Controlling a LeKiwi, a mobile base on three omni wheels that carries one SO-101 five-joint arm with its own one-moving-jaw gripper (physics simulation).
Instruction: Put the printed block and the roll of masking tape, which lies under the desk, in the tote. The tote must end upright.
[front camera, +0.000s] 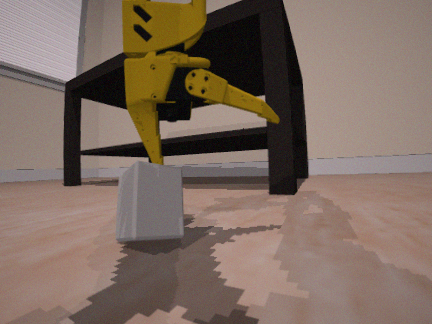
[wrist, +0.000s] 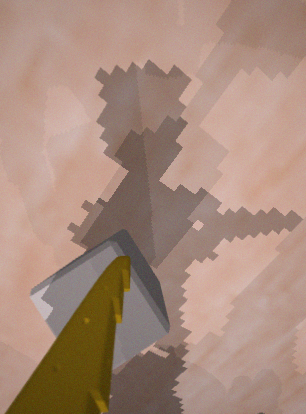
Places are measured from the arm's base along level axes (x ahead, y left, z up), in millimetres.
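Pixels of known places: hand, its tool point: (front camera: 165, 173) (wrist: 130, 268).
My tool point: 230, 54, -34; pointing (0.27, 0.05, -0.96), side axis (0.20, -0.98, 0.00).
Note:
Behind a point stands the place of what it marks, as x, y, z.
The printed block (front camera: 151, 205) @[181, 51, -54] (wrist: 140, 332) @[207, 46, -30], a light grey cube-like piece, is on the floor left of centre in the front view and low left of centre in the wrist view. My yellow gripper (front camera: 217, 142) is wide open and empty, with its moving jaw swung out to the right. Its fixed jaw (front camera: 146, 132) @[209, 64, 0] (wrist: 82, 340) @[229, 63, -7] points down at the block, its tip at the block's upper edge in the front view and over its face in the wrist view. I cannot tell whether they touch. The roll of masking tape and the tote do not show.
The dark desk (front camera: 281, 125) @[453, -117, 49] stands behind the gripper, with a front leg at the right, another leg (front camera: 72, 135) @[825, 626, 122] at the left and a low shelf (front camera: 220, 142) @[664, 8, 44] between. Walls with a white skirting board (front camera: 370, 165) @[1034, -744, -48] are behind it. Jagged shadows lie on the floor (front camera: 370, 290) @[134, -63, -90] (wrist: 40, 165) @[249, 112, -90].

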